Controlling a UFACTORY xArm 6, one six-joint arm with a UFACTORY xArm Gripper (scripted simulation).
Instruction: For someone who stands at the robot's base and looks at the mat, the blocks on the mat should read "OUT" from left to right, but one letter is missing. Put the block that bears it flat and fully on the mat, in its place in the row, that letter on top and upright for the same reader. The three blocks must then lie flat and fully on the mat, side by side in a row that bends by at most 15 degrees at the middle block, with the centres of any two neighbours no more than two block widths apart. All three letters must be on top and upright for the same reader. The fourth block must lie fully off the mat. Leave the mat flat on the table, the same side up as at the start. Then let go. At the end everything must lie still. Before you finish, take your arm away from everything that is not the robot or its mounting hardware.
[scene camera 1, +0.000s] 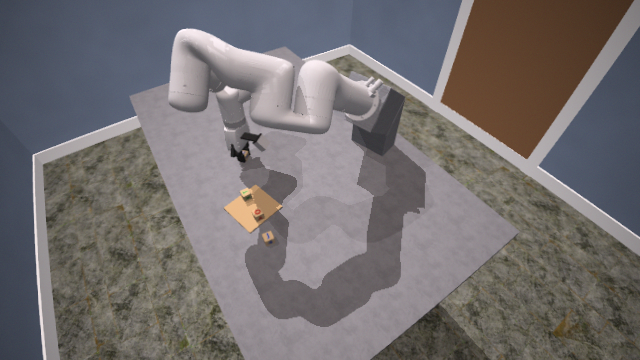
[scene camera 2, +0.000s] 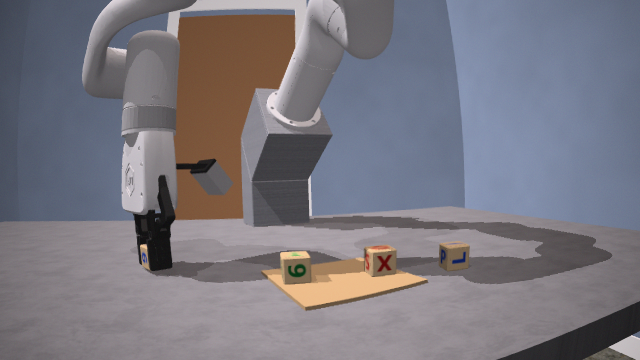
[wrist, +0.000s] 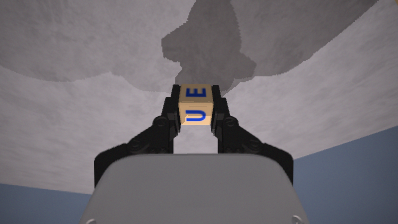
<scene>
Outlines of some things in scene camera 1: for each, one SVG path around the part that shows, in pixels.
My gripper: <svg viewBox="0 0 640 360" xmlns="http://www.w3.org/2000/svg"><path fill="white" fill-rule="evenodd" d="M248 123L237 129L224 128L226 146L228 150L231 149L231 157L237 156L237 160L243 163L246 160L241 150L248 151L249 156L251 155L248 148L249 141L253 141L253 144L261 152L265 151L270 144L270 141L262 133L259 135L251 134Z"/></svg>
A tan mat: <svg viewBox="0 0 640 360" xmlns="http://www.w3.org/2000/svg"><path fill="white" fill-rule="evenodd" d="M257 185L249 189L252 199L244 202L240 195L224 207L249 233L283 207ZM260 207L265 218L256 222L251 211Z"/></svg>
</scene>
